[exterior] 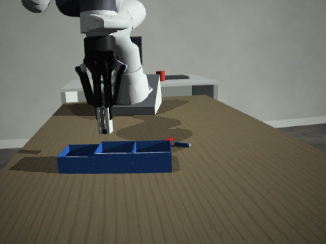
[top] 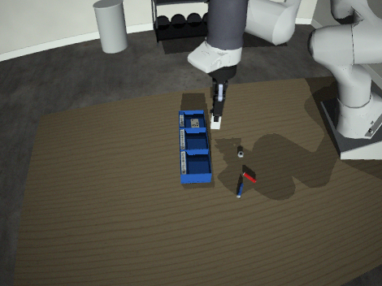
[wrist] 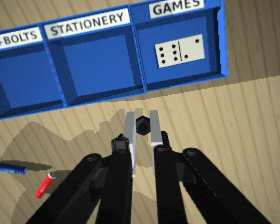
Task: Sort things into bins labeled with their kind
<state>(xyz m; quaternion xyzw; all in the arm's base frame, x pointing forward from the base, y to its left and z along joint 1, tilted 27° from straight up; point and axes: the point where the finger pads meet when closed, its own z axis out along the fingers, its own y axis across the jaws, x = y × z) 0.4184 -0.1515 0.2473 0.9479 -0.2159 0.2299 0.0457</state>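
The dark nut is 30 mm below my hand. The rest, counted from my hand: red marker: 180 mm to the left, 90 mm below, 30 mm behind; then white domino: 80 mm below, 70 mm to the right, 30 mm ahead; then white nut: 90 mm to the left, 90 mm below, 50 mm behind.
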